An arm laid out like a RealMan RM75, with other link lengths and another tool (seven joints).
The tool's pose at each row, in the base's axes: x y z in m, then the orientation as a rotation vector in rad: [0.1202, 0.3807, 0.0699, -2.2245, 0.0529, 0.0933]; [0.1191, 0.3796, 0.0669, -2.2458, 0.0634, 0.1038]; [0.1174, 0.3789, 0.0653, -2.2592, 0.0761, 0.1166]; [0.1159, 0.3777, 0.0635, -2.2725, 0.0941, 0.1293]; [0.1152, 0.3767, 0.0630, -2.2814, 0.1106, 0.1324]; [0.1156, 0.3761, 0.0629, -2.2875, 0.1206, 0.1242]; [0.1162, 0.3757, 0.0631, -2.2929, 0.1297, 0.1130]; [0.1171, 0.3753, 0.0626, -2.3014, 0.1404, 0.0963]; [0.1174, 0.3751, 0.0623, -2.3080, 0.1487, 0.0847]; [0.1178, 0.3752, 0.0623, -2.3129, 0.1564, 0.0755]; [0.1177, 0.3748, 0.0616, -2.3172, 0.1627, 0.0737]
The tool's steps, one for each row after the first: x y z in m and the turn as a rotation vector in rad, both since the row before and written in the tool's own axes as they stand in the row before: [-0.0008, 0.0031, 0.0010, -0.0216, -0.0029, 0.0115]; [-0.0015, 0.0018, 0.0005, -0.0139, -0.0041, 0.0137]; [-0.0013, 0.0023, 0.0003, -0.0138, -0.0022, 0.0174]; [-0.0006, 0.0011, -0.0004, -0.0089, 0.0039, 0.0130]; [0.0004, 0.0004, -0.0004, -0.0054, 0.0097, 0.0045]; [0.0006, 0.0000, -0.0005, -0.0045, 0.0115, 0.0029]; [0.0010, 0.0005, 0.0000, -0.0073, 0.0161, 0.0022]; [0.0003, 0.0003, 0.0000, -0.0059, 0.0115, 0.0022]; [0.0004, -0.0001, 0.0001, -0.0044, 0.0094, 0.0025]; [0.0000, 0.0008, 0.0002, -0.0043, 0.0036, 0.0039]
